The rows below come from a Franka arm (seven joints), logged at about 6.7 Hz.
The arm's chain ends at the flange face. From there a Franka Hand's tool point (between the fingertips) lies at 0.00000 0.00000 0.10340 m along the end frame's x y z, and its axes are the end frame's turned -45 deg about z.
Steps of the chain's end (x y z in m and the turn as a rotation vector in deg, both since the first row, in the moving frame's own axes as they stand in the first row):
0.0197, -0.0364, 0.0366, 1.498, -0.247, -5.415
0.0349, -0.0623, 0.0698, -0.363, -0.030, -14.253
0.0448, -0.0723, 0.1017, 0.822, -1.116, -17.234
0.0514, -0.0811, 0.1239, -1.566, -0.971, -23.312
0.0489, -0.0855, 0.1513, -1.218, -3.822, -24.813
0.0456, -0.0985, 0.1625, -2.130, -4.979, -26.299
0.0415, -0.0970, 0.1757, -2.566, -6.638, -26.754
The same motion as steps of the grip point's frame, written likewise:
0.0412, -0.0141, 0.0366, 1.234, 0.885, -5.415
0.0683, -0.0189, 0.0698, -0.235, -0.278, -14.253
0.0821, -0.0218, 0.1017, 1.370, -0.208, -17.234
0.0907, -0.0196, 0.1238, -0.421, -1.794, -23.312
0.0881, -0.0277, 0.1511, 1.841, -3.564, -24.813
0.0923, -0.0389, 0.1620, 2.015, -5.027, -26.299
0.0855, -0.0416, 0.1749, 2.879, -6.508, -26.754

